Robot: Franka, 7 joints.
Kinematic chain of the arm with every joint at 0, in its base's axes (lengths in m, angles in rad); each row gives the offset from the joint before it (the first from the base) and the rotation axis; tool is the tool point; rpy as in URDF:
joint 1: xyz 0 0 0.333 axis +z
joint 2: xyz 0 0 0 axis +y
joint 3: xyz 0 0 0.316 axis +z
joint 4: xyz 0.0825 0 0 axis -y
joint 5: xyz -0.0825 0 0.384 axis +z
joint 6: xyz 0 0 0 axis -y
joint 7: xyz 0.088 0 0 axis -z
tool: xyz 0 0 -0.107 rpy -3.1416 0 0
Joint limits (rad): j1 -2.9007..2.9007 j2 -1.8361..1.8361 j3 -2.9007..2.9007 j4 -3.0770..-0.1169 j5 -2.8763..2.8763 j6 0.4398..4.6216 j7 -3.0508..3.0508
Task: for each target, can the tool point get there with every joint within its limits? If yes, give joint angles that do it. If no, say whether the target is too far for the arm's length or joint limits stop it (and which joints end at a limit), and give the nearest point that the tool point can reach.
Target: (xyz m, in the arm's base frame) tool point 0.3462 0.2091 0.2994
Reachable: yes | joints -1.4212 -0.7881 1.8375 -2.0678 0.2189 0.8869 -0.3320
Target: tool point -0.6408 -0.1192 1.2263
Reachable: no: too far | nearest point -0.4971 -0.0925 1.0260 | short by 0.248 m
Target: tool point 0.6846 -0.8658 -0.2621
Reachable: no: too far | nearest point 0.4684 -0.5923 -0.0741 | short by 0.396 m
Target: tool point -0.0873 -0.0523 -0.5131
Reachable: no: joint limits stop it (at a limit: joint 2) | nearest point -0.1261 -0.0755 -0.3430 | short by 0.176 m
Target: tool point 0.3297 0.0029 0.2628
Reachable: yes | joints -0.4072 -0.0474 0.0785 -2.7172 -1.9405 3.4648 -1.1538
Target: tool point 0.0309 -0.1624 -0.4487
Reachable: no: joint limits stop it (at a limit: joint 2) | nearest point 0.0344 -0.1806 -0.3514 | short by 0.099 m
